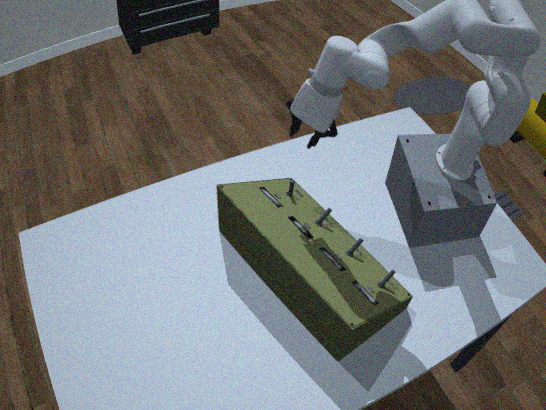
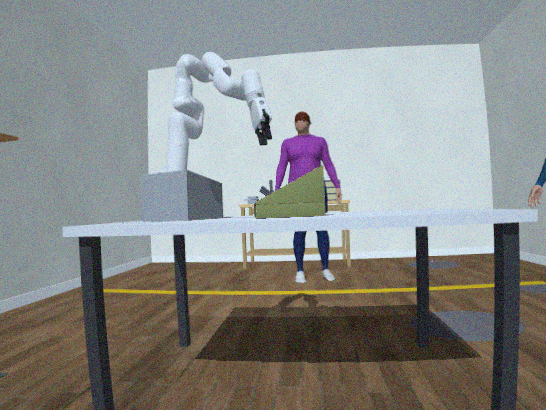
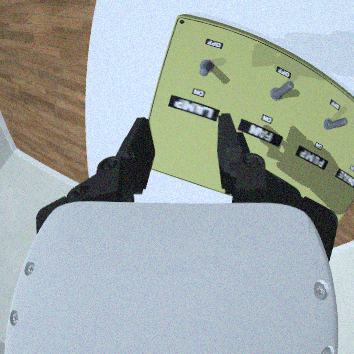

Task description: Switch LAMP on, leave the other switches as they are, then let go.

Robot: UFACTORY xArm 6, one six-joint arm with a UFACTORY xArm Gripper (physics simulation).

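Places are measured from the arm's base along level axes (x down, y right, z back), in millimetres.
Pixels of known places: gripper, fingertip midpoint: (image 1: 301, 139) (image 2: 266, 142) (image 3: 184, 133); arm's base, origin of the base link: (image 1: 454, 162) (image 2: 175, 178).
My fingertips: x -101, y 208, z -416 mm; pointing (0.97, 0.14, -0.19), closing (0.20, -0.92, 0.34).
Note:
Ahead of a thing's pixels: the offset from my fingertips to its top centre.
The olive sloped switch box (image 1: 280, 235) (image 2: 305, 200) (image 3: 175, 145) stands on the table. The LAMP lever {dx +145, dy +5, dz -12 mm} (image 1: 291, 188) (image 3: 206, 67) is at the end of the row by the LAMP label {dx +156, dy +1, dz -81 mm} (image 3: 194, 107). It stands more upright than the other levers and leans towards its ON mark. The FAN lever {dx +157, dy -113, dz +8 mm} (image 1: 324, 216) (image 3: 283, 90), the PUMP lever {dx +157, dy -233, dz +16 mm} (image 1: 355, 247) (image 3: 335, 123) and the end lever {dx +157, dy -353, dz +24 mm} (image 1: 386, 278) lean towards the OFF side. My gripper (image 1: 302, 140) (image 2: 265, 141) (image 3: 184, 133) is open and empty, above the LAMP end of the box, apart from every lever.
The white table (image 1: 125, 300) (image 2: 425, 217) bears the grey pedestal (image 1: 435, 225) (image 2: 167, 197) of the arm, beside the lever side of the box. A person (image 2: 302, 155) stands behind the table near a wooden bench (image 2: 300, 252). A black cabinet (image 1: 170, 20) stands on the floor.

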